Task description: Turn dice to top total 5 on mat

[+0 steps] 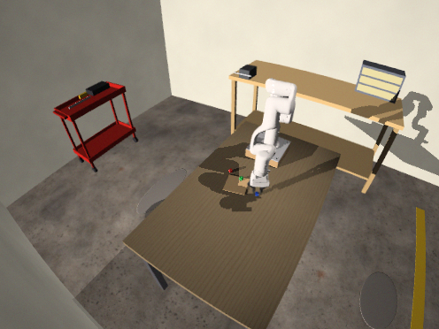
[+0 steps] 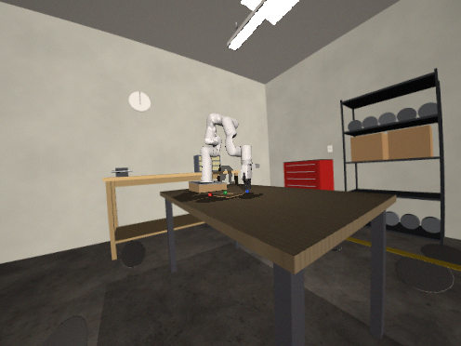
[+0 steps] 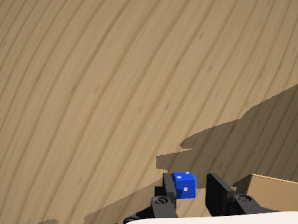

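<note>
The blue die is 4 cm below my hand. From my hand the other things lie so: tan mat 4 cm behind, 15 cm to the right, 4 cm below; red die 13 cm behind, 23 cm to the right, 4 cm below; green die 9 cm behind, 14 cm to the right, 3 cm below.
</note>
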